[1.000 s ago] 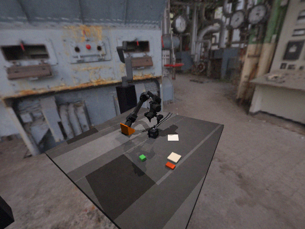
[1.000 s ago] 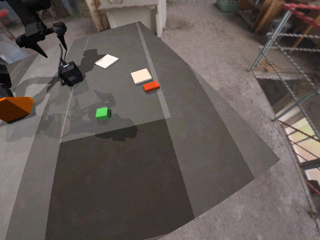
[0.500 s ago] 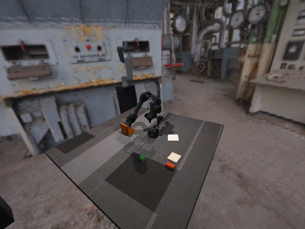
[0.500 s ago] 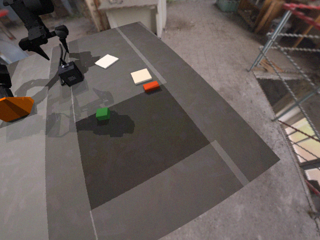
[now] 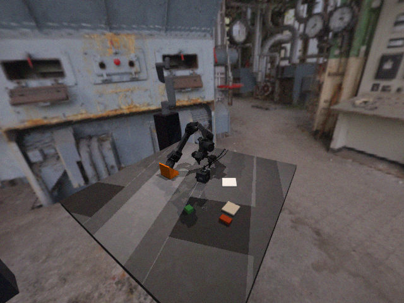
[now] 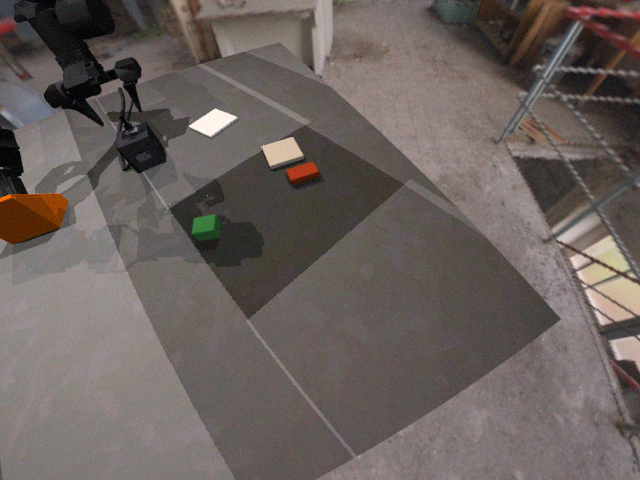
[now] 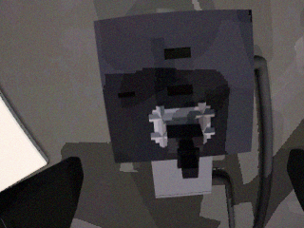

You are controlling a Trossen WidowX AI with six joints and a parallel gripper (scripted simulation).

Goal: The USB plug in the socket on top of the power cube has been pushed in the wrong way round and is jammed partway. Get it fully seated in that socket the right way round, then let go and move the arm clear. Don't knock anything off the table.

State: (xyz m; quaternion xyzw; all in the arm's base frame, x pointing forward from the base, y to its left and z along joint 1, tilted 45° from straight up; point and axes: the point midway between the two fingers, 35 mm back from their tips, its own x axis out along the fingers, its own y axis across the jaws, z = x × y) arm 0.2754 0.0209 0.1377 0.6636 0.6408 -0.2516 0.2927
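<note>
The USB plug is 20 mm below my gripper tip. Also, from my gripper tip: green cube: 330 mm to the right, 120 mm ahead, 90 mm below; then beige tile: 320 mm ahead, 180 mm to the right, 100 mm below; then red block: 340 mm ahead, 280 mm to the right, 100 mm below.
</note>
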